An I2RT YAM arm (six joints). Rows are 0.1 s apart.
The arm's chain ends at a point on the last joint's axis. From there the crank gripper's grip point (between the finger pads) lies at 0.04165 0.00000 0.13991 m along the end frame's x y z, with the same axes.
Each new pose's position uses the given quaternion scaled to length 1; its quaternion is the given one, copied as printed.
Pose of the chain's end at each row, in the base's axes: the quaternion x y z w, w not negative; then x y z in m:
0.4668, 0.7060, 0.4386, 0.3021, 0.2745, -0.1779, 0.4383
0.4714, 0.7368, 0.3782, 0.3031, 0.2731, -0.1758, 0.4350
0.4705, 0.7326, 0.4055, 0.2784, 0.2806, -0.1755, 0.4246
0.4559, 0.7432, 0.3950, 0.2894, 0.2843, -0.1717, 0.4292
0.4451, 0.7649, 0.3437, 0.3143, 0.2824, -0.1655, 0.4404
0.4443, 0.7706, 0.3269, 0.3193, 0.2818, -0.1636, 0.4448
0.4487, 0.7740, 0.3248, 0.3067, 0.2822, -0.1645, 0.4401
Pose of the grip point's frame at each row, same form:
0.4668, 0.7060, 0.4386, 0.3021, 0.3756, -0.0922, 0.3770
0.4714, 0.7368, 0.3782, 0.3031, 0.3700, -0.0993, 0.3571
0.4705, 0.7326, 0.4055, 0.2784, 0.3743, -0.0909, 0.3513
0.4559, 0.7432, 0.3950, 0.2894, 0.3775, -0.0887, 0.3535
0.4451, 0.7649, 0.3437, 0.3143, 0.3755, -0.0937, 0.3539
0.4443, 0.7706, 0.3269, 0.3193, 0.3746, -0.0956, 0.3549
0.4487, 0.7740, 0.3248, 0.3067, 0.3724, -0.0954, 0.3484

